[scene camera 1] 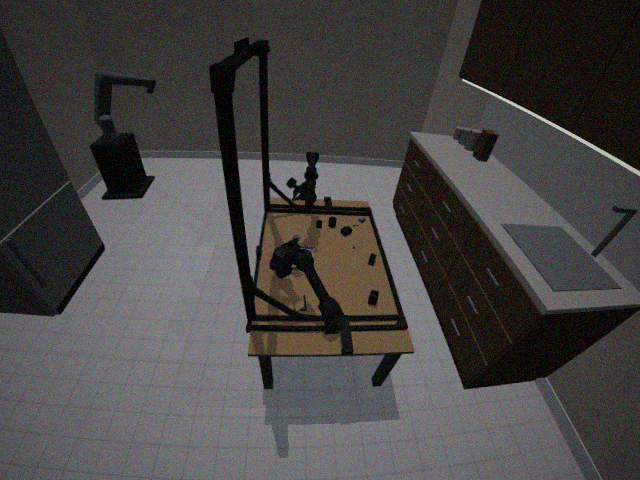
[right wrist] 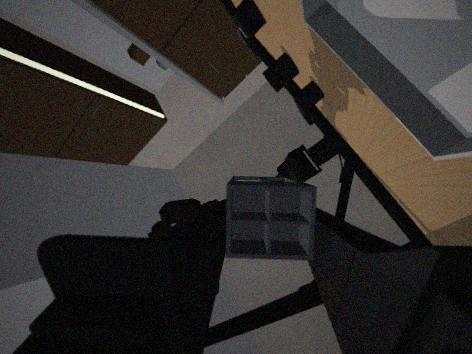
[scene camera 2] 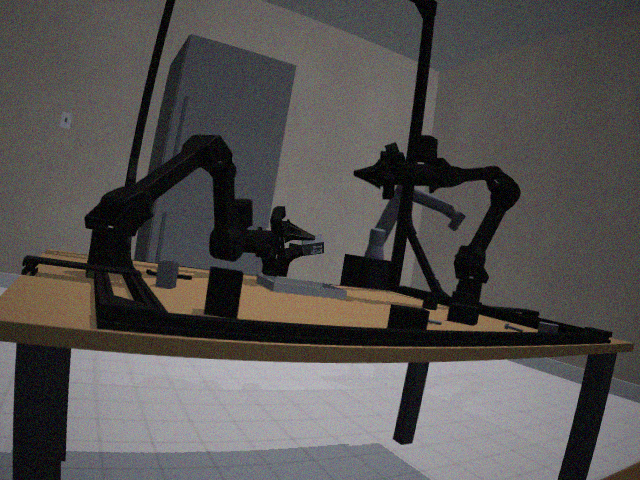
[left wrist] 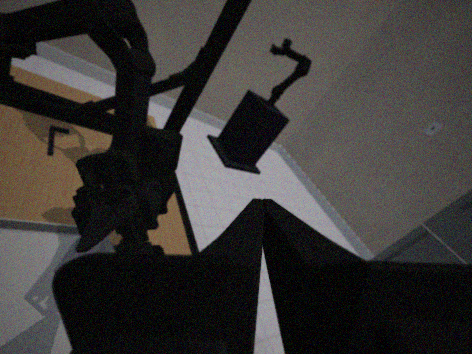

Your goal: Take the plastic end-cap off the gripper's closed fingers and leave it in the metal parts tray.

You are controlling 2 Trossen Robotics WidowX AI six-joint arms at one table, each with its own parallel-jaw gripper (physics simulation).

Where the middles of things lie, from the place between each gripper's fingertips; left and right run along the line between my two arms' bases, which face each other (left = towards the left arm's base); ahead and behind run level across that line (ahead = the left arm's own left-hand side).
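Grey metal parts tray [scene camera 2: 276, 284]: 10 cm below my right hand, 3 cm ahead of it, 4 cm to the right of it.
Same grey metal parts tray: 30 cm below my left hand, 5 cm ahead of it, 13 cm to the right of it. By its middle, the tray is nearer to my right hand than to my left hand.
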